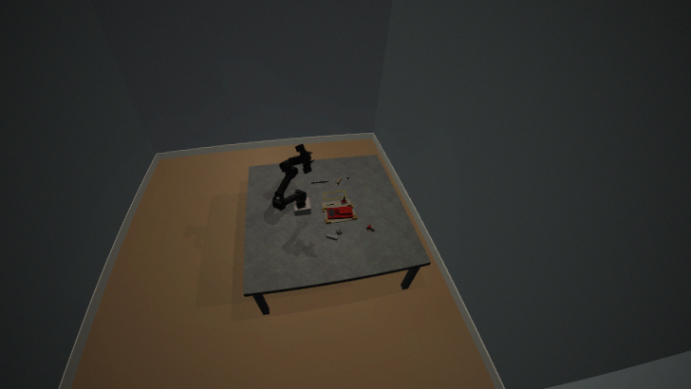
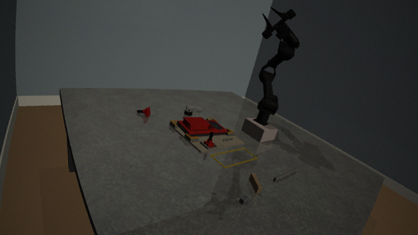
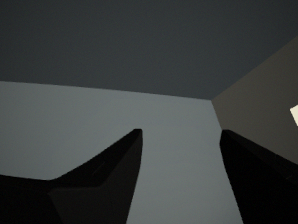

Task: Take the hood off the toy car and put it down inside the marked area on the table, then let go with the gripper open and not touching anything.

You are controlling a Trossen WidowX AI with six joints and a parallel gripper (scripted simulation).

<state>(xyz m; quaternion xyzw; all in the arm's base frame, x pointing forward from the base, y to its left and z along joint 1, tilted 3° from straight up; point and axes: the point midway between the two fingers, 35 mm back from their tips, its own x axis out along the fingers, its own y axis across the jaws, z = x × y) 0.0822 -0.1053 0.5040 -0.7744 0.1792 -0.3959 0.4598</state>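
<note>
The hood is 24 cm ahead of my gripper tip, 5 cm to the right of it and 55 cm below it. From my gripper tip the other things lie so: tan block (34 cm ahead, 32 cm to the left, 58 cm below); then thin dark rod (18 cm ahead, 37 cm to the left, 58 cm below).
</note>
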